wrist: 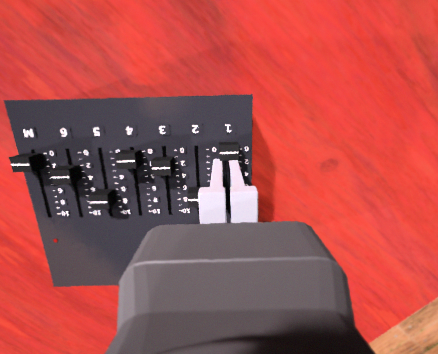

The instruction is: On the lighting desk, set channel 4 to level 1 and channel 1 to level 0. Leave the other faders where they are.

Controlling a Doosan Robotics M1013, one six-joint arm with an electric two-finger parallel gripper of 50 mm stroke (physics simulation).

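Places are measured from the arm's base along level axes (x right, y ahead, z up), in metres.
Where they show: gripper, between the fingertips: [225, 174].
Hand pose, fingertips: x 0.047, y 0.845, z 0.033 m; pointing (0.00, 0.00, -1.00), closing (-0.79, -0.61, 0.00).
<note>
Things, the pixels of their centre, and the offset from my fingertips. Level surfaces: height alone.
- dark lighting desk, middle of its body: [149, 192] dx +0.036, dy +0.055, dz -0.027 m
- channel 1 fader, middle of its body: [228, 151] dx +0.008, dy -0.014, dz +0.001 m
- channel 4 fader, middle of its body: [129, 159] dx +0.058, dy +0.029, dz +0.001 m
- channel 3 fader, middle of its body: [163, 166] dx +0.038, dy +0.020, dz +0.001 m
- channel 2 fader, middle of its body: [197, 196] dx +0.006, dy +0.024, dz +0.001 m
- channel 5 fader, middle of its body: [103, 198] dx +0.059, dy +0.064, dz +0.001 m
- channel 6 fader, middle of its body: [65, 174] dx +0.087, dy +0.063, dz +0.001 m
- M fader, middle of its body: [27, 162] dx +0.112, dy +0.070, dz +0.001 m
- red surface, height of its surface: dz -0.061 m
The dark lighting desk [90, 255] lies upside down in the wrist view, its channel labels along the top. The channel 1 fader [229, 151] is at the 0 end of its slot, its white line near the 0 mark. The channel 4 fader [128, 159] sits a little below its 0 mark, about level 1. My gripper [225, 174] is shut and empty. Its fingertips are at the lower edge of the channel 1 knob; whether they touch it I cannot tell. The fingers cover the lower part of slot 1.
The channel 3 fader [162, 166] stands near level 3. The channel 2 fader [193, 199] is partly hidden by my fingers. The channel 5 fader [101, 200], channel 6 fader [63, 175] and M fader [27, 163] stand to the left. A red surface [340, 100] surrounds the desk.
</note>
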